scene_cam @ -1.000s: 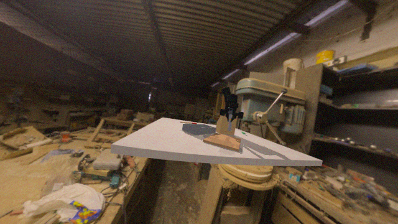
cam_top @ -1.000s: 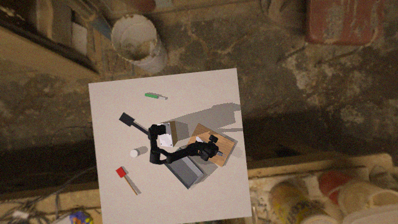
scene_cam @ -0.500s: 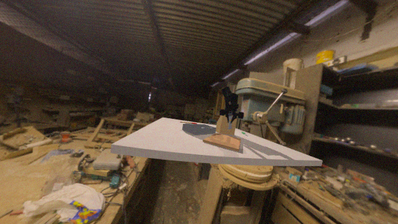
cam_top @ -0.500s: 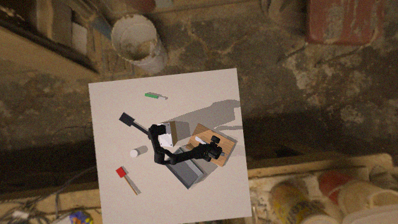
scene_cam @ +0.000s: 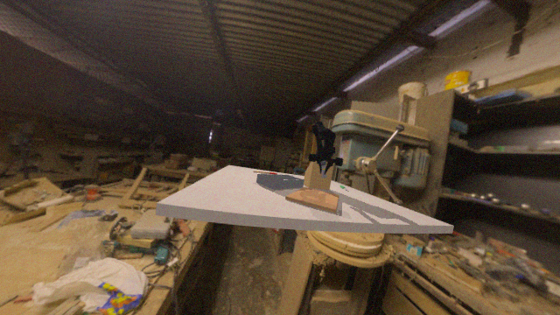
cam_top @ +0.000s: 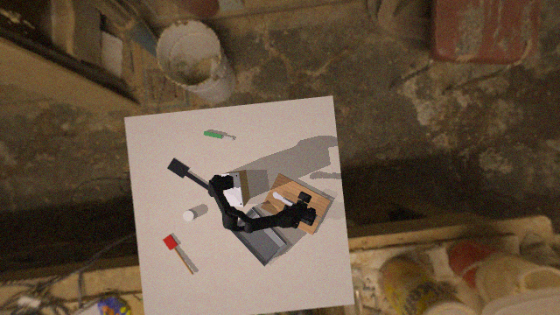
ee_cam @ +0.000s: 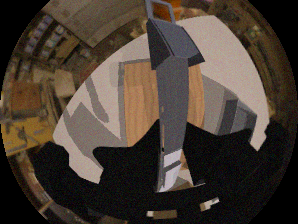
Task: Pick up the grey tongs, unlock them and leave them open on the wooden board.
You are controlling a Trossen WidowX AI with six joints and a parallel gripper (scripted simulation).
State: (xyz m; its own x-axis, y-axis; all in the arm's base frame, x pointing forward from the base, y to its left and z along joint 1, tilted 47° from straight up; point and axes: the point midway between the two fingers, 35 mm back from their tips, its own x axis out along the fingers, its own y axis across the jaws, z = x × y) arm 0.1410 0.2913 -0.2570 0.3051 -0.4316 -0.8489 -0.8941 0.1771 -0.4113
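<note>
The wooden board is 30 mm to the right of my gripper tip and 140 mm below it. Round my gripper tip: black spatula 170 mm behind, 690 mm to the right, 140 mm below; then grey roasting tin 190 mm ahead, 250 mm to the right, 120 mm below; then green screwdriver 410 mm behind, 500 mm to the right, 140 mm below.
</note>
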